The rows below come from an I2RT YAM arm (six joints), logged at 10 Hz.
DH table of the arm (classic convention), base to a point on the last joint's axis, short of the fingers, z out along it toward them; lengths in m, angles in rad. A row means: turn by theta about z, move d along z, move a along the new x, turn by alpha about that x. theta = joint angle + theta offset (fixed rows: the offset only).
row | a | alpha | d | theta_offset
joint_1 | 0.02 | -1.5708 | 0.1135 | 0
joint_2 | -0.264 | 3.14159 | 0 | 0
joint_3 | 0.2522 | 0 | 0 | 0.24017
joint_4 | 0.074 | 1.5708 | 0 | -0.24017
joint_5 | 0 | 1.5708 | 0 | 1.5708
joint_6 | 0 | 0 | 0.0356 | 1.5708
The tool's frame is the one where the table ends.
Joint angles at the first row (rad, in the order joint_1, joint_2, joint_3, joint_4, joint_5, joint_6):
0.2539 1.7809 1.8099 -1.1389 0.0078 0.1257
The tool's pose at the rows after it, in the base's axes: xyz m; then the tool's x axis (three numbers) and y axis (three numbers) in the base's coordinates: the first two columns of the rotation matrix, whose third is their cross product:
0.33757 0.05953 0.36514 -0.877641 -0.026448 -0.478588 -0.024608 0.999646 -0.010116
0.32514 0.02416 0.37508 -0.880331 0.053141 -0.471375 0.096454 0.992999 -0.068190
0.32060 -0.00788 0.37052 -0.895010 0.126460 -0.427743 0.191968 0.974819 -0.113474
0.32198 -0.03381 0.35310 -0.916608 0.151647 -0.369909 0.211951 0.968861 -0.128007
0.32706 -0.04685 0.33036 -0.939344 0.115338 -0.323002 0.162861 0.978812 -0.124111
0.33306 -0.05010 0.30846 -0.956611 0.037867 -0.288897 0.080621 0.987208 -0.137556
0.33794 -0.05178 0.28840 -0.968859 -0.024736 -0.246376 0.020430 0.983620 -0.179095
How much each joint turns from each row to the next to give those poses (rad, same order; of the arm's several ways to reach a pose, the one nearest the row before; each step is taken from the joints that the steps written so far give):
-0.0706 -0.0809 -0.0008 -0.0484 0.0767 0.0092
-0.0931 -0.0435 -0.0038 -0.0565 0.0629 -0.0008
-0.0946 -0.0038 -0.0137 -0.0431 0.0355 -0.0092
-0.0820 0.0122 -0.0500 0.0072 -0.0164 -0.0518
-0.0420 0.0180 -0.0671 0.0470 -0.0370 -0.0790
-0.0087 0.0190 -0.0633 0.0579 -0.0141 -0.0881
0.0000 0.0237 -0.0496 0.0432 0.0282 -0.0653

